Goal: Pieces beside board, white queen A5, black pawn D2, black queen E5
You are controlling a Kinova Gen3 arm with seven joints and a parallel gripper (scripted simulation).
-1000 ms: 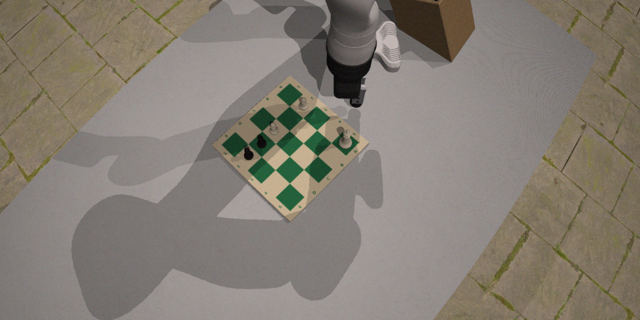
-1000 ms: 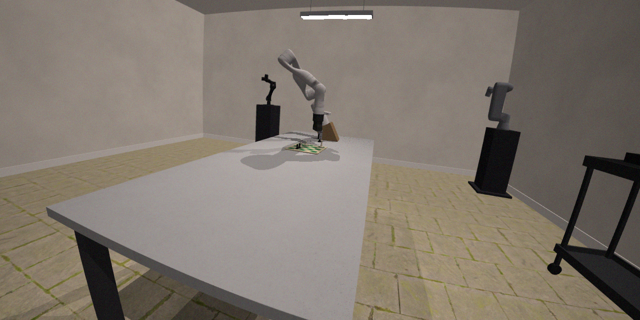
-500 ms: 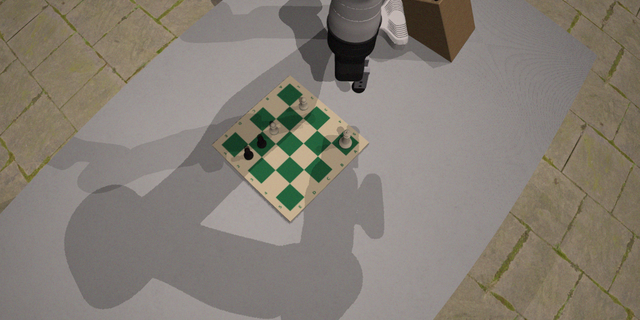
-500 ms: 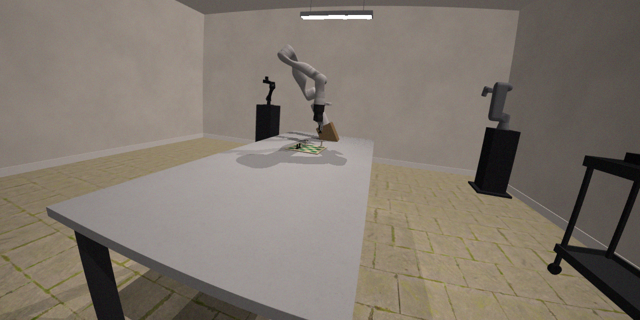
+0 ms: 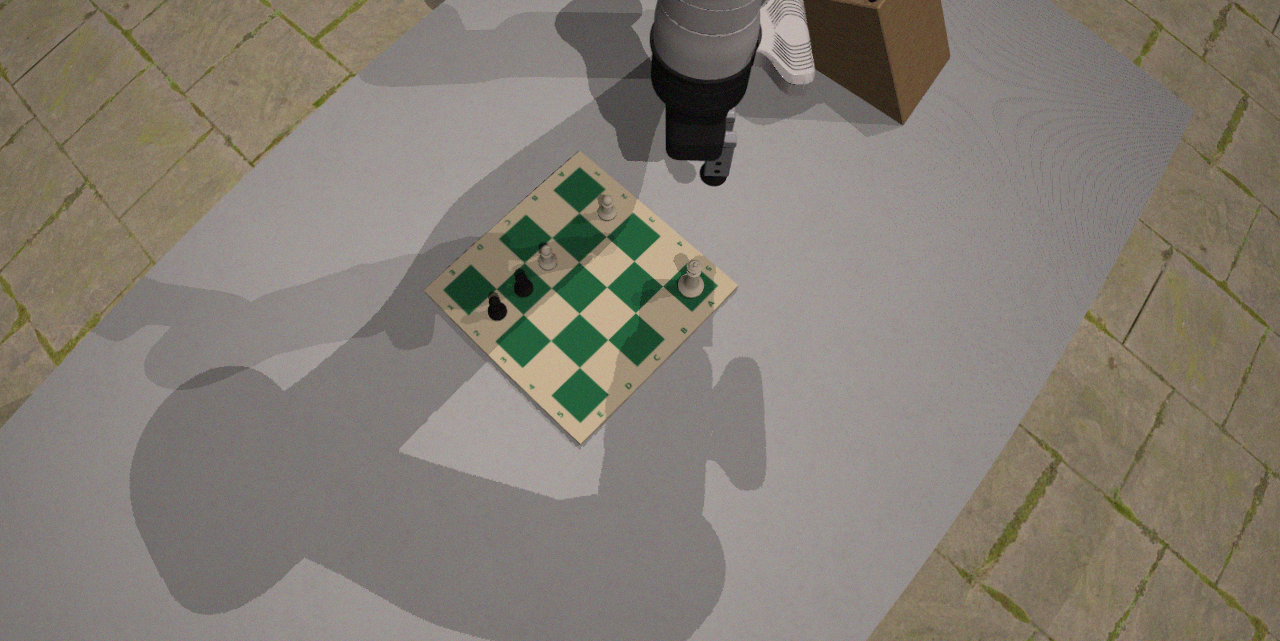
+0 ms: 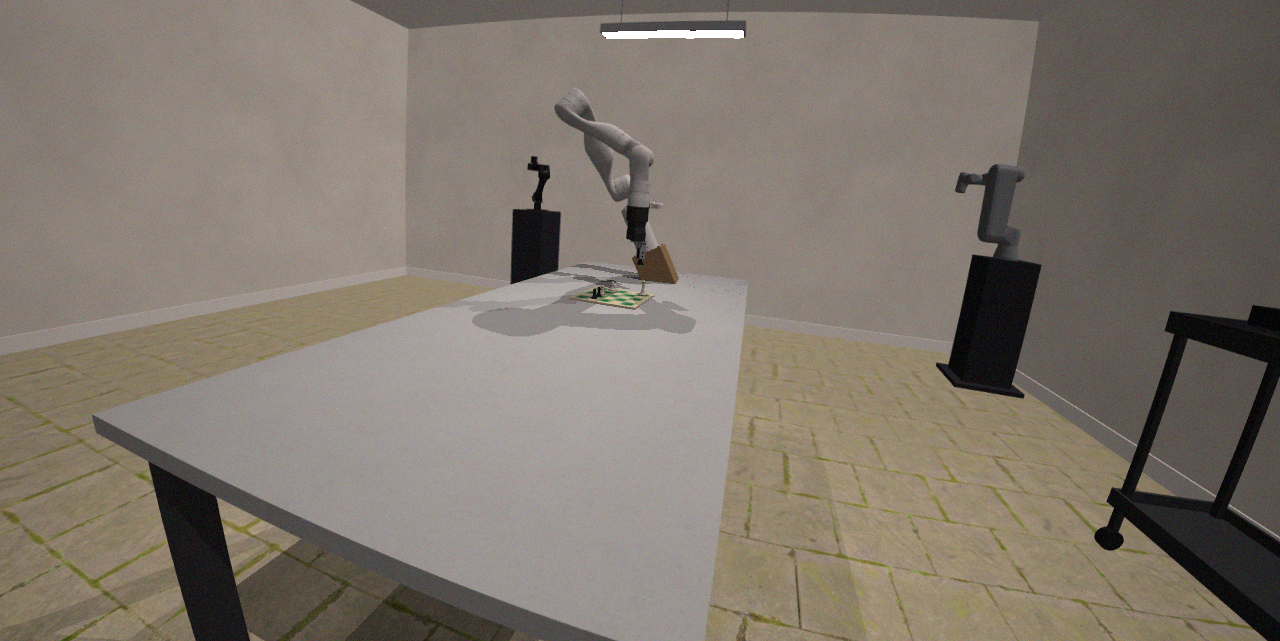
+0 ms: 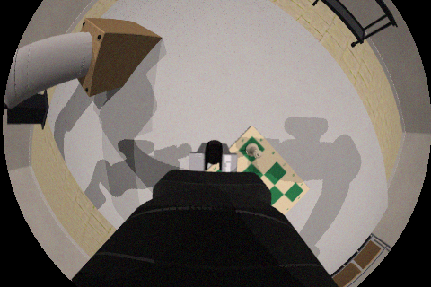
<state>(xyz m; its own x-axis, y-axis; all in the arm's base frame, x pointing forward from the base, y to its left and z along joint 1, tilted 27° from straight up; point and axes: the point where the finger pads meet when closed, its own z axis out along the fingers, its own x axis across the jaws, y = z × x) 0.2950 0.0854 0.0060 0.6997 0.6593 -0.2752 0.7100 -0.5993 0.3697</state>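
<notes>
The chessboard is 14 cm below my hand, 14 cm ahead of it and 3 cm to the right of it. Round my hand: black queen (1 cm below); then white queen (11 cm below, 6 cm ahead, 4 cm to the left).
</notes>
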